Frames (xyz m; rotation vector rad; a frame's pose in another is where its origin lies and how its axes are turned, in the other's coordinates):
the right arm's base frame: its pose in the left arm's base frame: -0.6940 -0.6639 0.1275 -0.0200 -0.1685 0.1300
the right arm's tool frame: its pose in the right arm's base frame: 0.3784 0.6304 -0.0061 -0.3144 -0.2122 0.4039
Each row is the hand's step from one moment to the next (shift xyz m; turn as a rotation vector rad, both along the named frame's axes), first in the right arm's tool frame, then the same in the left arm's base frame.
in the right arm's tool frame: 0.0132 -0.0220 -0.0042 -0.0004 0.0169 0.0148
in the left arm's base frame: 0.0212 -0.0119 0.0092 -0.0136 0.0170 0.0056
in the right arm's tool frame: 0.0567 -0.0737 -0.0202 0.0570 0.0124 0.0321
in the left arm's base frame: 0.0837 -0.0346 0.0291 0.0264 0.0477 0.0382
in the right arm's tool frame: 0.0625 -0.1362 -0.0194 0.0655 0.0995 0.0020
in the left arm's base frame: 0.1128 -0.0824 0.0576 0.0121 0.1164 -0.0222
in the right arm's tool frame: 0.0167 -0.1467 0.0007 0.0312 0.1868 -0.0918
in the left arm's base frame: 0.0713 -0.1107 0.0669 -0.0081 0.1480 -0.1494
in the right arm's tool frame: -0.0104 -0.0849 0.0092 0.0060 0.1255 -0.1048
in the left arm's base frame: 0.0212 -0.0727 0.0408 0.0018 0.0816 -0.1418
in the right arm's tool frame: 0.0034 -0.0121 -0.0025 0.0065 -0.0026 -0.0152
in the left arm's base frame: 0.0086 -0.0086 0.0039 0.0130 -0.0021 -0.0103
